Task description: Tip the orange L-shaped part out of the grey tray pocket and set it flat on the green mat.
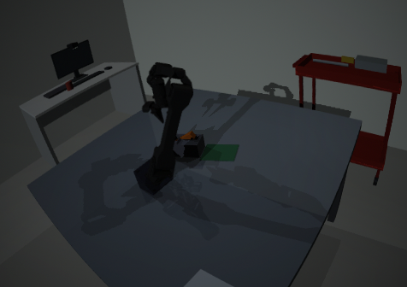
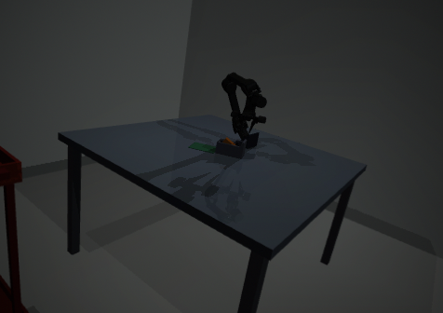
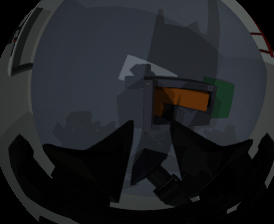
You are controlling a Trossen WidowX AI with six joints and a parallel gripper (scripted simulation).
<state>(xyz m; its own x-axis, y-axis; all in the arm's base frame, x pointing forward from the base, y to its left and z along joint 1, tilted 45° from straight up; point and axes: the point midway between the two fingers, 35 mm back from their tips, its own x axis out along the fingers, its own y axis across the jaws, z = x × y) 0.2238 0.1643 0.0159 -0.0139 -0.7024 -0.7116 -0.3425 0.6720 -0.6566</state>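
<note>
The orange L-shaped part is 1 cm ahead of my gripper tip, 5 cm to the right of it and 10 cm below it. From my gripper tip the other things lie so: green mat (7 cm ahead, 21 cm to the right, 16 cm below).
</note>
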